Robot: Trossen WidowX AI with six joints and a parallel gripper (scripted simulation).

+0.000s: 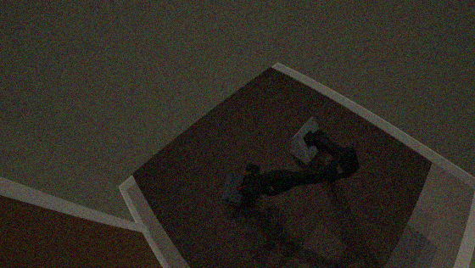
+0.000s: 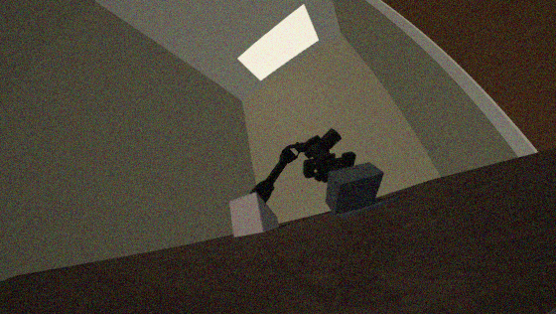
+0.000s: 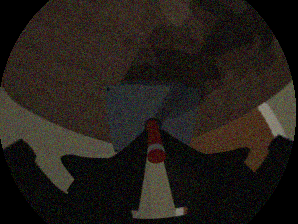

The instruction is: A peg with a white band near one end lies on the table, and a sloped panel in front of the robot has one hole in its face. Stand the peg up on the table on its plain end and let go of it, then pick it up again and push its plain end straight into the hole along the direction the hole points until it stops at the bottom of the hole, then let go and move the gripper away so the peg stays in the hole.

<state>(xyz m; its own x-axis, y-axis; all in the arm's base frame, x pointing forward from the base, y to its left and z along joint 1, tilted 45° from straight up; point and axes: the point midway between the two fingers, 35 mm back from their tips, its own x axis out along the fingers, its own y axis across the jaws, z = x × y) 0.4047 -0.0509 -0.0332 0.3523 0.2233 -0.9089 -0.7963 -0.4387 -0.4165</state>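
Right now my gripper tip is 1 cm past the red peg, 1 cm to the right of it and 1 cm below it. From my gripper tip the other things lie so: blue-grey sloped panel 2 cm ahead, 2 cm to the right, 4 cm below.
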